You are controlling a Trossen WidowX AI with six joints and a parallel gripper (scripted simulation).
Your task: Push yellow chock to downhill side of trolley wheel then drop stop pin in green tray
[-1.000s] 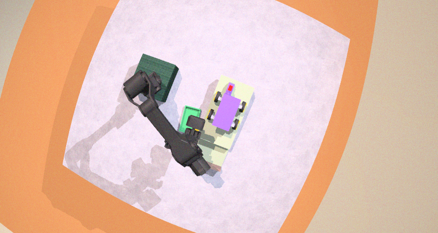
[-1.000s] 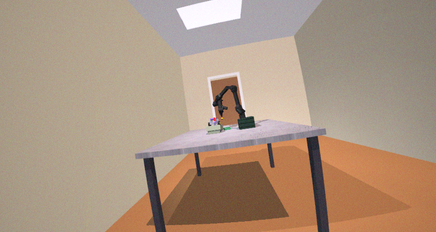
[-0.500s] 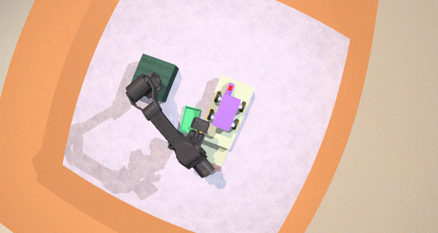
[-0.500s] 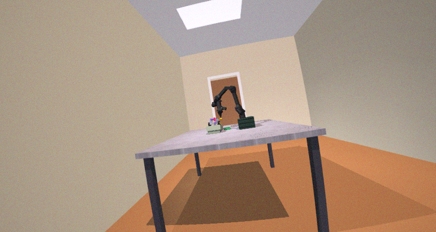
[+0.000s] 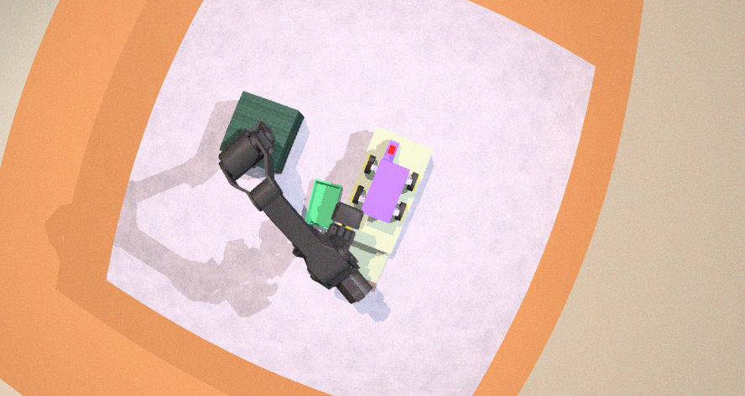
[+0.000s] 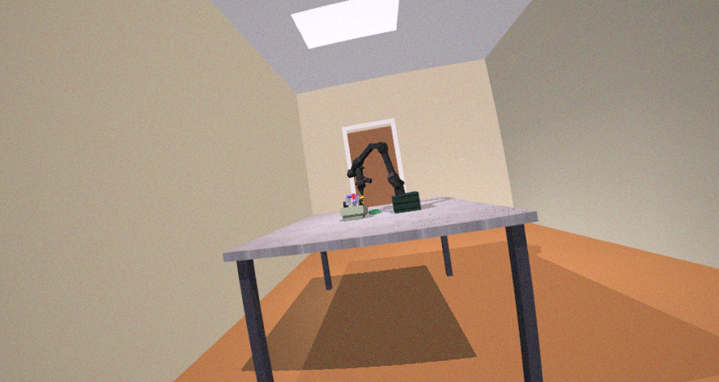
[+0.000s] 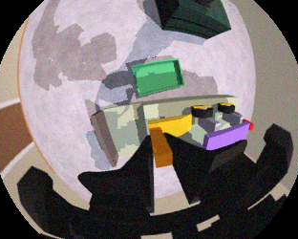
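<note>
Right now my gripper tip is 40 mm short of the red-headed stop pin, 240 mm to the right of it and 10 mm above it. Round my gripper tip: brown lip (50 mm ahead, 110 mm to the right, 110 mm below); yellow chock (20 mm to the left); purple-topped trolley (60 mm ahead, 150 mm to the left, 30 mm below).
</note>
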